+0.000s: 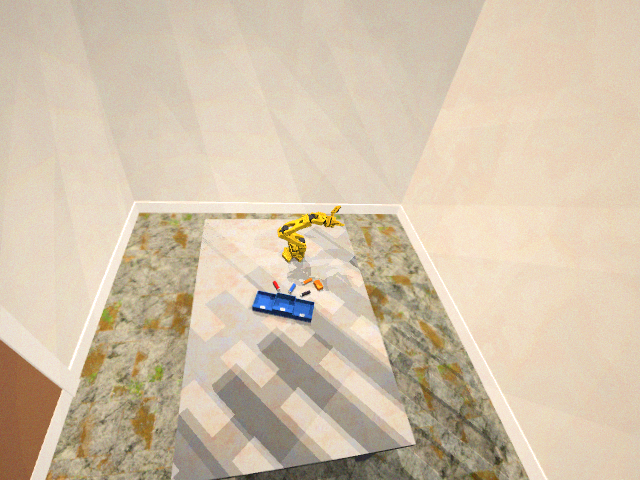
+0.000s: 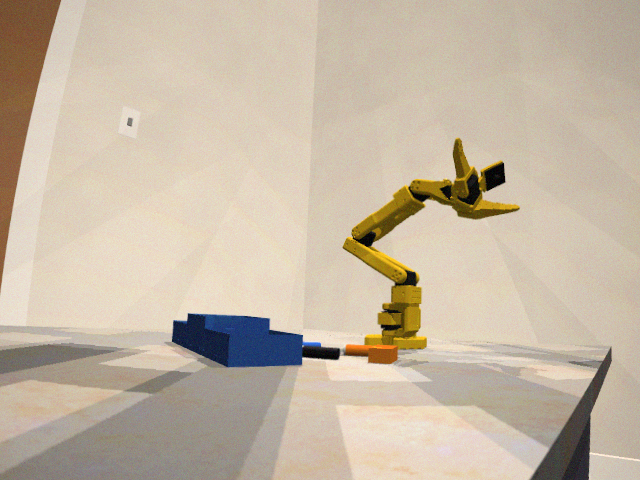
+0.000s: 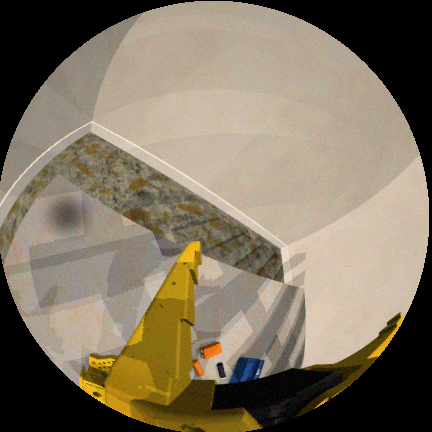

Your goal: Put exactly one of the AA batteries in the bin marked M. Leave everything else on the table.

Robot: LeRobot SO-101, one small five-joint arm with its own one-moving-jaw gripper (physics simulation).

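Seen in the pictures: hand at its tool point: [image 1: 343,225] [image 2: 516,206] [image 3: 200,249]; arm's base at its link origin: [image 1: 293,258].
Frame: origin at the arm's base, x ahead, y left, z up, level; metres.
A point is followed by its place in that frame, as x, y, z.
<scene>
Four battery-like cylinders lie on the table between arm and bins: a red one [image 1: 276,285] {0.170, -0.097, 0.012}, a blue one [image 1: 292,287] {0.186, -0.026, 0.013} [image 2: 312,344] {0.179, -0.016, 0.011}, an orange one [image 1: 307,281] {0.155, 0.048, 0.012} [image 2: 356,350] {0.159, 0.044, 0.008} [image 3: 198,368] {0.148, 0.050, 0.014} and a black one [image 1: 305,293] {0.221, 0.029, 0.012} [image 2: 321,352] {0.222, 0.036, 0.008} [image 3: 221,370] {0.213, 0.033, 0.014}. Their battery types cannot be told. A blue three-part bin unit [image 1: 283,315] {0.328, -0.079, 0.015} [image 2: 263,351] {0.326, 0.045, 0.015} [image 3: 242,369] {0.272, 0.026, 0.027} stands beside them; its white labels are too small to read, so bin M cannot be told. My gripper [image 1: 341,217] {-0.006, 0.216, 0.219} [image 2: 488,173] [image 3: 297,279] is wide open and empty, high above the table and away from the cylinders.
An orange block [image 1: 318,284] {0.179, 0.095, 0.017} [image 2: 382,354] {0.196, 0.107, 0.010} [image 3: 210,349] {0.169, 0.100, 0.017} lies near the orange and black cylinders. The table's right edge [image 1: 379,330] {0.430, 0.324, 0.002} runs beyond them. Walls stand around the table.
</scene>
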